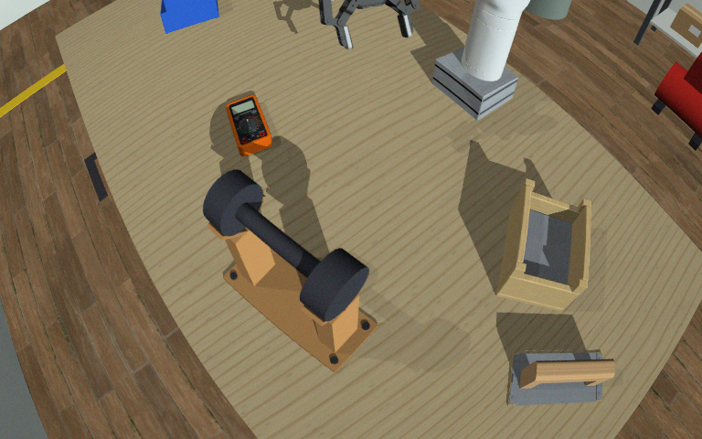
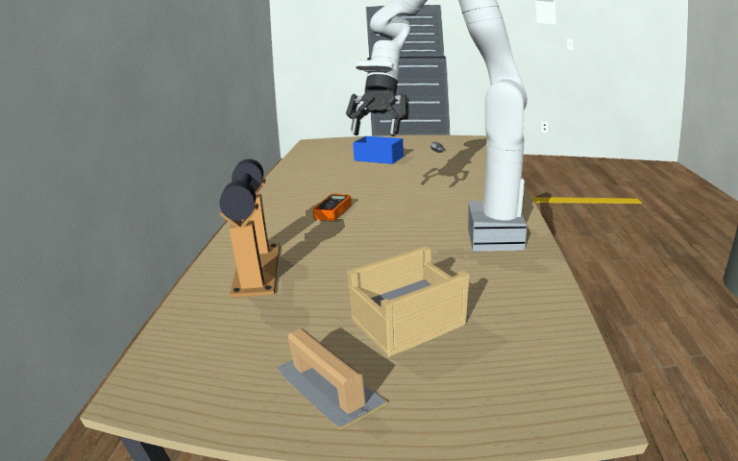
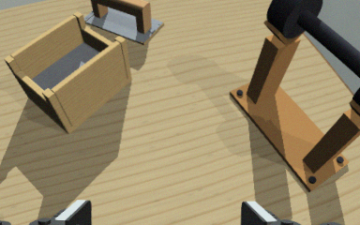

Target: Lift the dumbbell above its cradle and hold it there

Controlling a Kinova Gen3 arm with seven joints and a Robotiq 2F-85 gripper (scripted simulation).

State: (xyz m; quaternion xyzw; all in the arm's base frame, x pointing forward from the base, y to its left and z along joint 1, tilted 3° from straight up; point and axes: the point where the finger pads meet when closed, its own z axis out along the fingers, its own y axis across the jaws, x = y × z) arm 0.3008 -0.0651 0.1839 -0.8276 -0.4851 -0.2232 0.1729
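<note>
My gripper is now 300 mm short of the dark grey dumbbell, 100 mm to the right of it and 70 mm above it. The rest, counted from my hand: wooden crate: 360 mm to the left, 220 mm below, 10 mm behind; then blue bin: 720 mm to the right, 250 mm below, 80 mm behind; then orange wooden cradle: 300 mm ahead, 180 mm below, 100 mm to the left.
</note>
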